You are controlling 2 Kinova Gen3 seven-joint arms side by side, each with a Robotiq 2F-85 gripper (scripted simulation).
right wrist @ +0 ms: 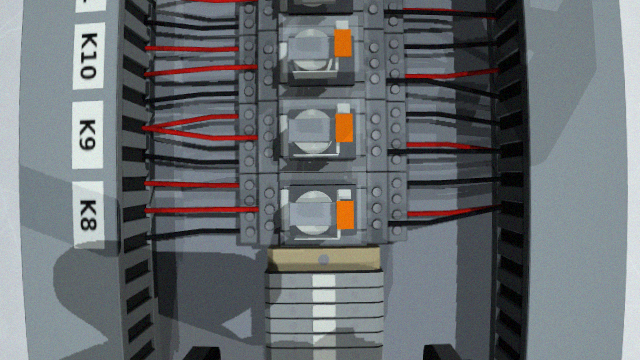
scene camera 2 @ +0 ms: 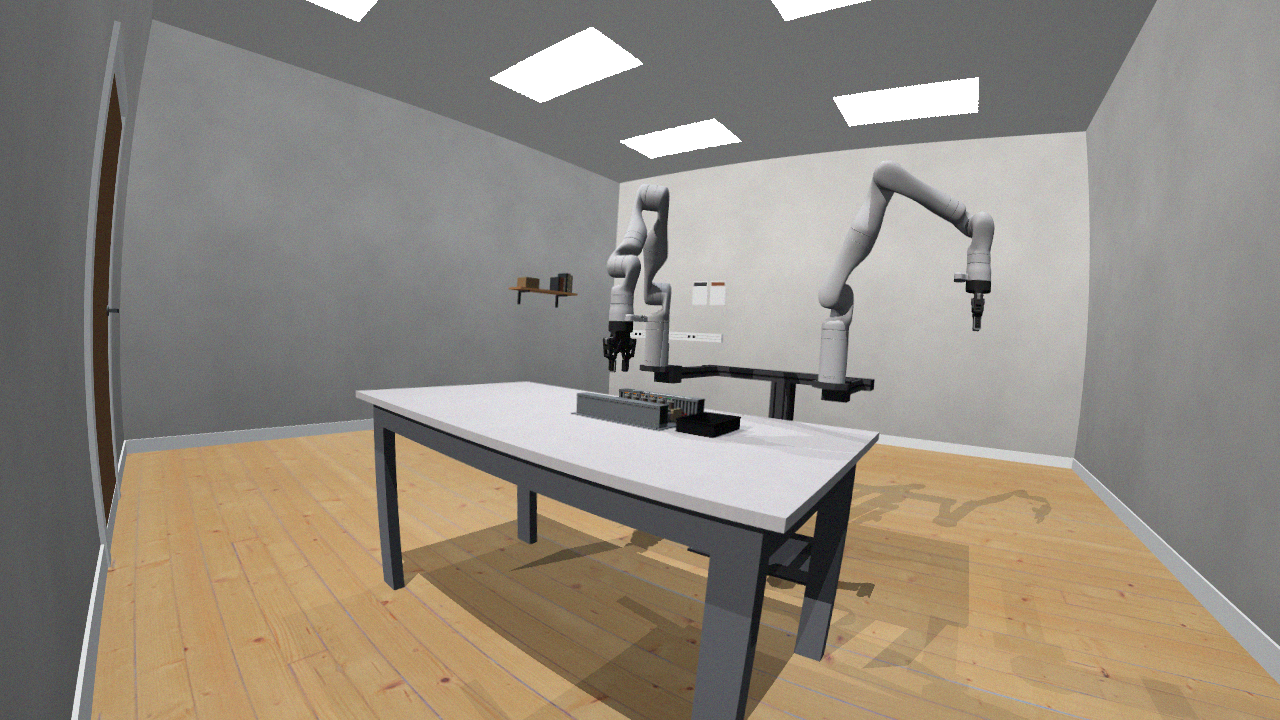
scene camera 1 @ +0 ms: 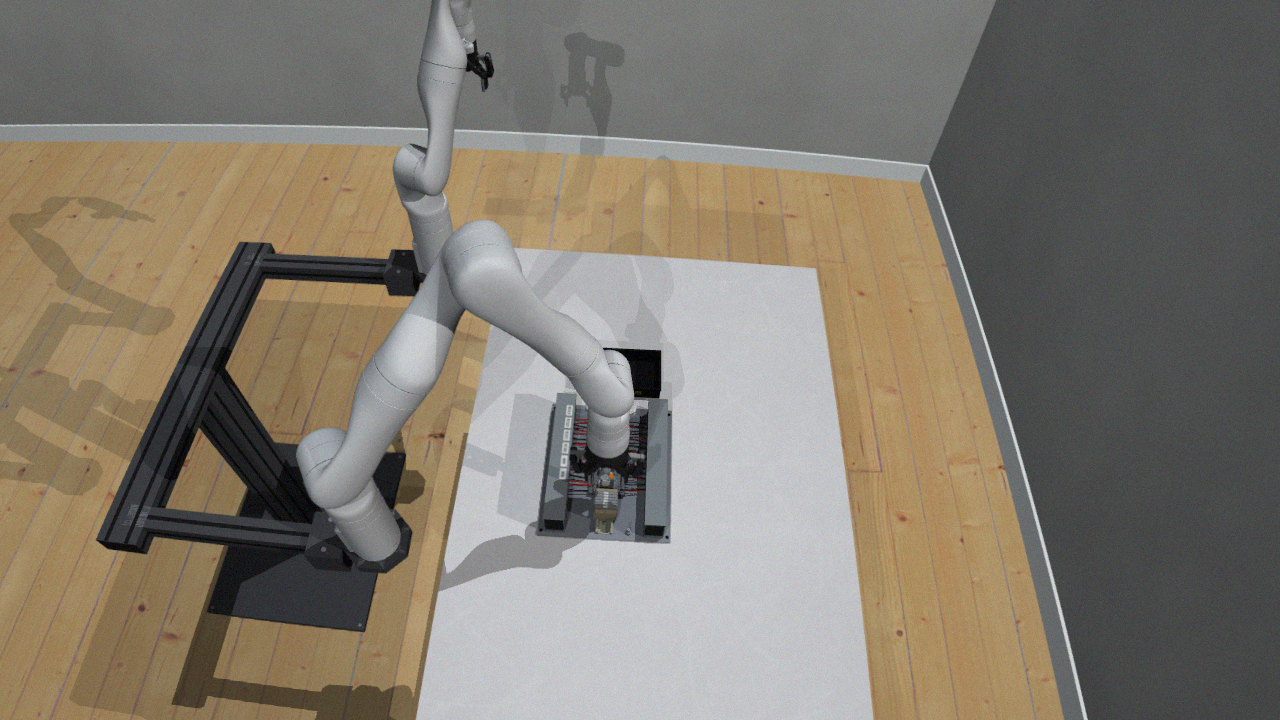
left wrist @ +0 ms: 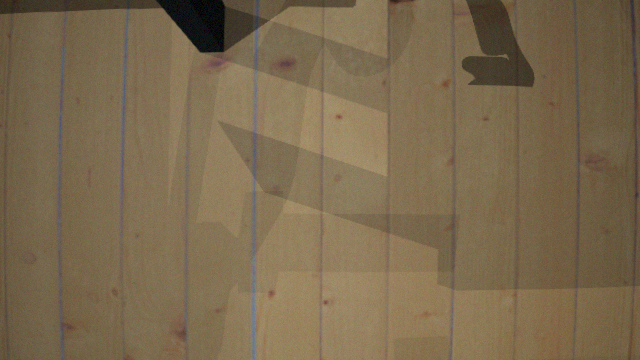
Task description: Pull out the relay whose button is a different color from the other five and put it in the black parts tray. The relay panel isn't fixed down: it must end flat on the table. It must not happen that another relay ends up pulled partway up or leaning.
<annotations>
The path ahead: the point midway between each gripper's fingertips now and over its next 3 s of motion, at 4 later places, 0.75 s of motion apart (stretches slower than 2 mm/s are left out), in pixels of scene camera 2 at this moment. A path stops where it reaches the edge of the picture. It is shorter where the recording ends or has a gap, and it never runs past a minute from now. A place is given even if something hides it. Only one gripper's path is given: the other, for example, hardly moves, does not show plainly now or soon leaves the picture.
The right gripper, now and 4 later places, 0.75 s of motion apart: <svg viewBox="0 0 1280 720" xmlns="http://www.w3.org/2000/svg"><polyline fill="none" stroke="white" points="618,371 652,377 672,380 672,382 671,394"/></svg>
</annotations>
